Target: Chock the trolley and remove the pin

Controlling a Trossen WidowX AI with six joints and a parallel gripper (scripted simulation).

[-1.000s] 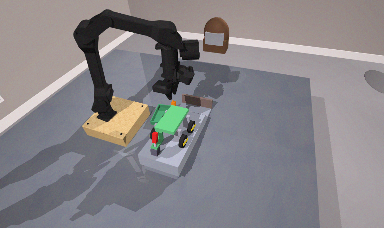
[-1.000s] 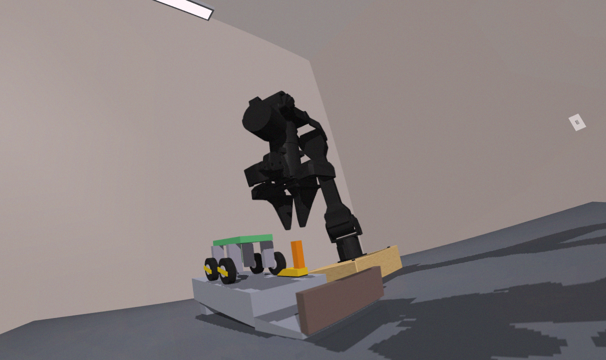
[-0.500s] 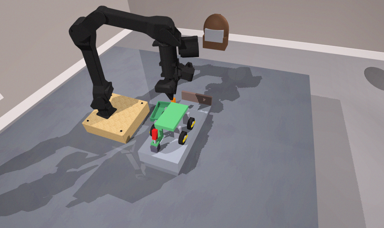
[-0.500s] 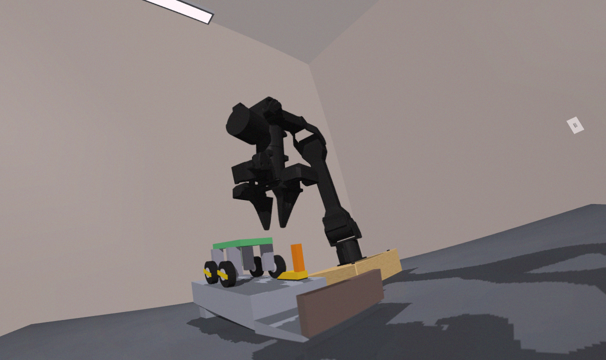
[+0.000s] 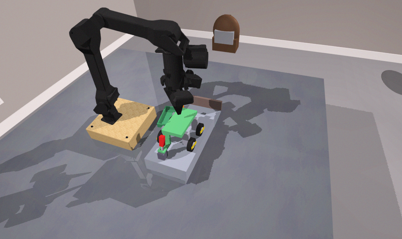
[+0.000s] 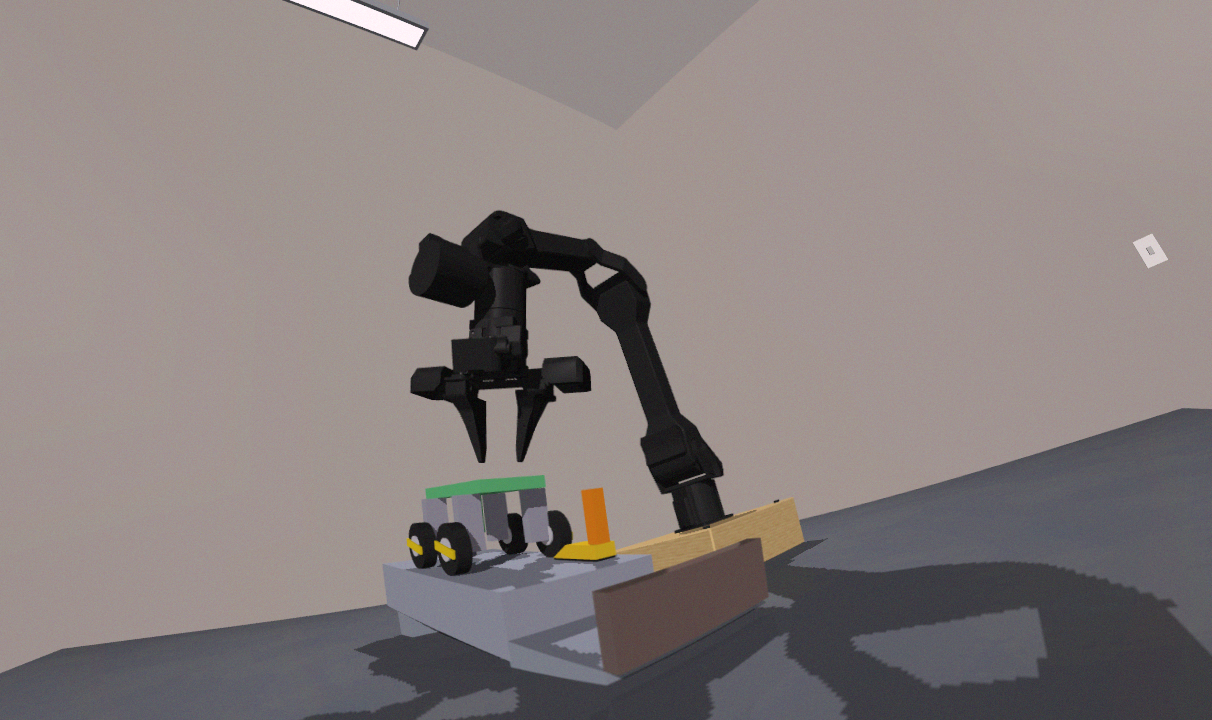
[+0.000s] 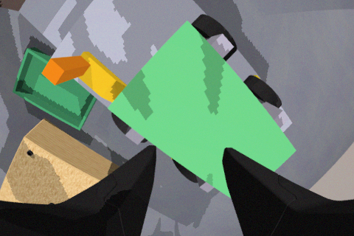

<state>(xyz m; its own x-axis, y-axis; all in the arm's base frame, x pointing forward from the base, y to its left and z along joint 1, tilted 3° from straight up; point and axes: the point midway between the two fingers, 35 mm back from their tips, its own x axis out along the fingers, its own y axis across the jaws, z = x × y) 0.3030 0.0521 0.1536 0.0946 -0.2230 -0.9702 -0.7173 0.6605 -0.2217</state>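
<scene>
The red-headed stop pin lies 120 mm to the right of my gripper tip, 40 mm below it and 10 mm ahead of it. From my gripper tip the other things lie so: yellow chock: 90 mm below, 60 mm to the left, 40 mm behind; then grey ramp: 130 mm below, 20 mm to the right, 20 mm ahead; then trolley: 60 mm below, 20 mm to the right, 20 mm ahead.
</scene>
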